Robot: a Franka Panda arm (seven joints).
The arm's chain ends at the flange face. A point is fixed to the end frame.
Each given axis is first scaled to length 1.
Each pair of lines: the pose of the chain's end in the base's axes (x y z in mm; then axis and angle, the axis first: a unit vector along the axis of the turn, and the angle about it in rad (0 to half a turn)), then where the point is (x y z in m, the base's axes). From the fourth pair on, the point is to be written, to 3 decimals.
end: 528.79 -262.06 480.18 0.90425 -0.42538 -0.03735 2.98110
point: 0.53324 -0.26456 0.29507
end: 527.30 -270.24 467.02 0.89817 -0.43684 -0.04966 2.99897
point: 0.52931 -0.26825 0.28186
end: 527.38 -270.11 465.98 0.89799 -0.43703 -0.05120 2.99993
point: 0.52896 -0.26772 0.28082
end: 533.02 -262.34 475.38 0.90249 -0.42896 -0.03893 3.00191
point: 0.539 -0.261 0.290
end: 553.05 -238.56 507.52 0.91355 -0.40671 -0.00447 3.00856
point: 0.570 -0.241 0.323
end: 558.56 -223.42 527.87 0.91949 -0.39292 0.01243 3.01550
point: 0.582 -0.226 0.344
